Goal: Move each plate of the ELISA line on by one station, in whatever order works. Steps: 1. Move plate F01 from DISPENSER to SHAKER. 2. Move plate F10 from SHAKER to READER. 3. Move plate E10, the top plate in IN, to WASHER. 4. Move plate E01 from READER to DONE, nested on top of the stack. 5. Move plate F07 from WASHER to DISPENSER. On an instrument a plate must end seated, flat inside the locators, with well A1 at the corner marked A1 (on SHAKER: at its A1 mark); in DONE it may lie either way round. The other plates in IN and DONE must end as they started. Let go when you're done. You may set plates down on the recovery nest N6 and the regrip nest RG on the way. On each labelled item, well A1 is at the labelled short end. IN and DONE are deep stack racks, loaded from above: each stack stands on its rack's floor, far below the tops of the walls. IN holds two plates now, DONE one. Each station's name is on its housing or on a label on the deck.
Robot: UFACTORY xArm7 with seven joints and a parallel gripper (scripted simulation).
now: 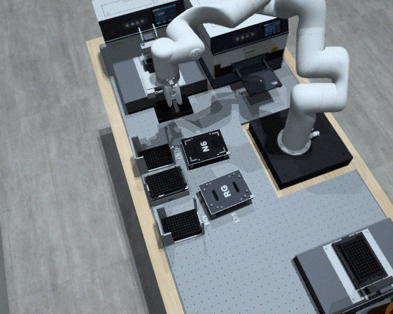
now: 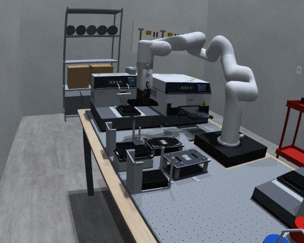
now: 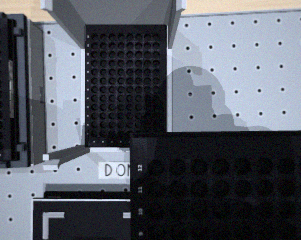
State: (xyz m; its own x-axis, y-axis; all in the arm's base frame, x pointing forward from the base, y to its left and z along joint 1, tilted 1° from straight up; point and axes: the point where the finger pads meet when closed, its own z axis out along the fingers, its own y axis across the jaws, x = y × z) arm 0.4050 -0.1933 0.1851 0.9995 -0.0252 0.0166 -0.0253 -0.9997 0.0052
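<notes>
Right now my hand is 22 cm above the done label, 6 cm to the right of it and 2 cm short of it. From my hand the other things lie so: regrip nest RG (30 cm to the left, 17 cm below, 8 cm behind); recovery nest N6 (19 cm below, 9 cm to the left, 8 cm behind).
</notes>
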